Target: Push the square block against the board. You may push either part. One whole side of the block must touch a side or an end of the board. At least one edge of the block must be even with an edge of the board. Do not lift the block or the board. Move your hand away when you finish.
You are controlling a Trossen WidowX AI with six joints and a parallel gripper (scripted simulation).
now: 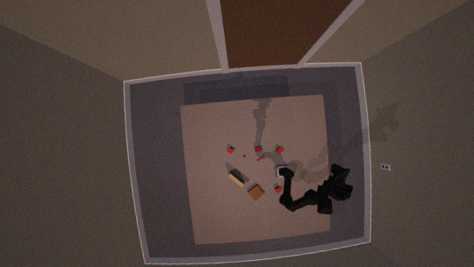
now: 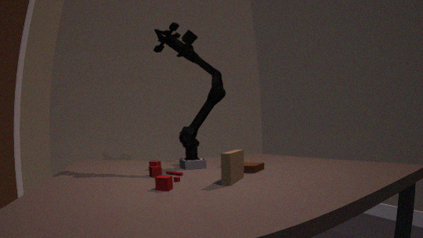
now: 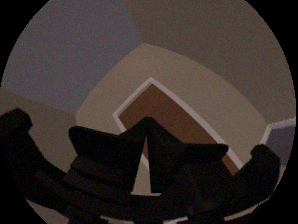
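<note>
Now: gripper tip 68 cm above the light tan board, 48 cm short of it and 19 cm to the right of it. From my gripper tip the other things lie so: brown square block 71 cm below, 35 cm to the left, 32 cm ahead; red stick 72 cm below, 25 cm ahead, 4 cm to the left.
</note>
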